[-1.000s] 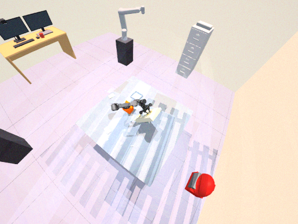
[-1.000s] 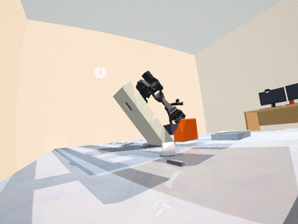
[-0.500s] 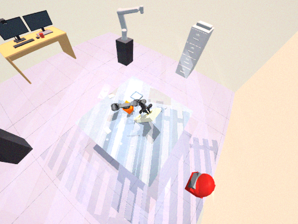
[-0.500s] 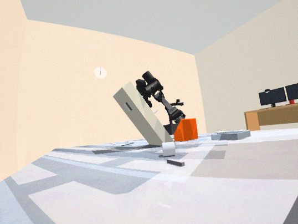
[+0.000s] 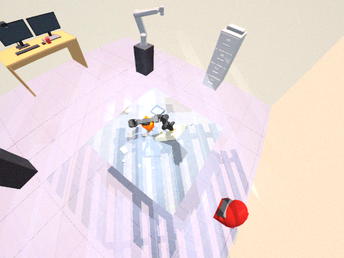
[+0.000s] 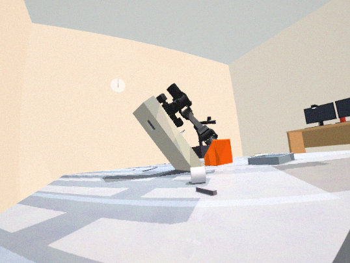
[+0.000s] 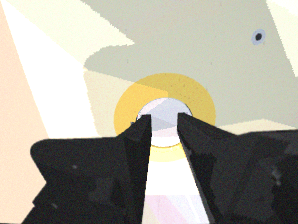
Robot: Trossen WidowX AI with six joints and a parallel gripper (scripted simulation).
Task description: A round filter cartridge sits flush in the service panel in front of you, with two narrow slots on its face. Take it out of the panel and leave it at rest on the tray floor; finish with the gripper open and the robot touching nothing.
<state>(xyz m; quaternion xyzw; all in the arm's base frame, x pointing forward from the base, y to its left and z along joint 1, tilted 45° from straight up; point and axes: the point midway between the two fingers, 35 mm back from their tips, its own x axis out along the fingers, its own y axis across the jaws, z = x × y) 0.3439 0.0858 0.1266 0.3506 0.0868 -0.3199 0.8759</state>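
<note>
My gripper tip is 8 cm above the beige service panel, 4 cm past it and 1 cm to the right of it. From my gripper tip the other things lie so: shallow grey tray (40 cm behind, 32 cm to the left, 24 cm below); filter cartridge (1 cm below, 1 cm ahead).
</note>
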